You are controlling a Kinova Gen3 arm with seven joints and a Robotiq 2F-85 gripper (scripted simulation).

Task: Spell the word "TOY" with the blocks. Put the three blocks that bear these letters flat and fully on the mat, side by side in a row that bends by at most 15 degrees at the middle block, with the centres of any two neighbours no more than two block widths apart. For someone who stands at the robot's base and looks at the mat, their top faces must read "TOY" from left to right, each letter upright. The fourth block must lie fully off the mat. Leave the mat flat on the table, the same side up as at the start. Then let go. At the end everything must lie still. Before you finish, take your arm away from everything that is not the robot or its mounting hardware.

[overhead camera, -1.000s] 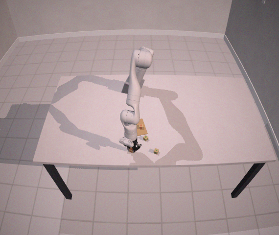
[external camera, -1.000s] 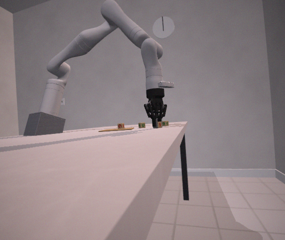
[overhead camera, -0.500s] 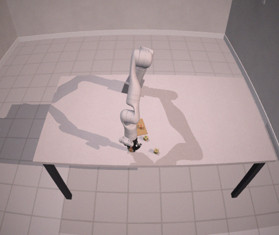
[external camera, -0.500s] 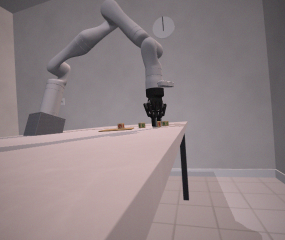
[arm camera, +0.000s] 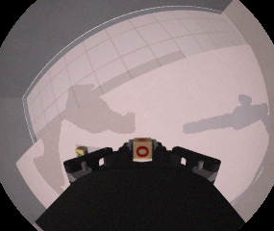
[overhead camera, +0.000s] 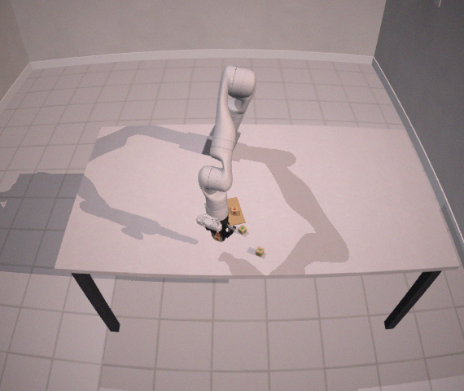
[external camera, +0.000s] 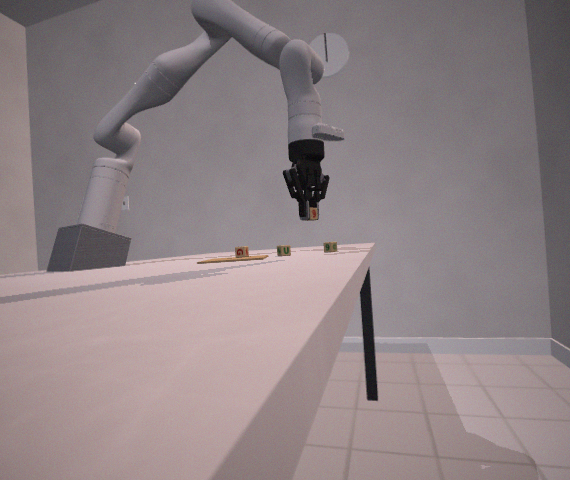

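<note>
Right now my hand is 18 cm past the mat, 9 cm above it and 2 cm to the left of it.
</note>
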